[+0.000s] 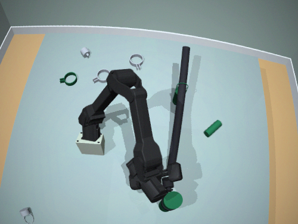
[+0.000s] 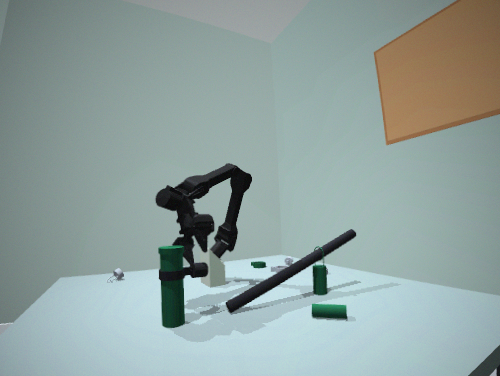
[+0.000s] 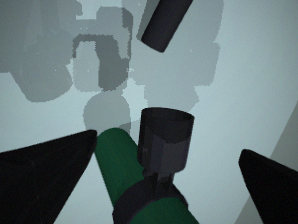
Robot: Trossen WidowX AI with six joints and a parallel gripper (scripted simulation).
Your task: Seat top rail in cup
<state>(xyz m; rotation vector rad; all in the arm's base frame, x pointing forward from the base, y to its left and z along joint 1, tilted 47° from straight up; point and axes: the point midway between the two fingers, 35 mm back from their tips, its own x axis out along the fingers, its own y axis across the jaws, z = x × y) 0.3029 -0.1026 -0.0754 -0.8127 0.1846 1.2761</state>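
Right now the rail-end cup is 2 cm ahead of my gripper tip, 2 cm to the right of it and 3 cm below it. The rest, counted from my gripper tip: green cylinder (20 cm ahead, 31 cm to the left, 14 cm below); small green post (2 cm ahead, 42 cm to the left, 6 cm below); white cup (49 cm behind, 59 cm to the left, 14 cm below).
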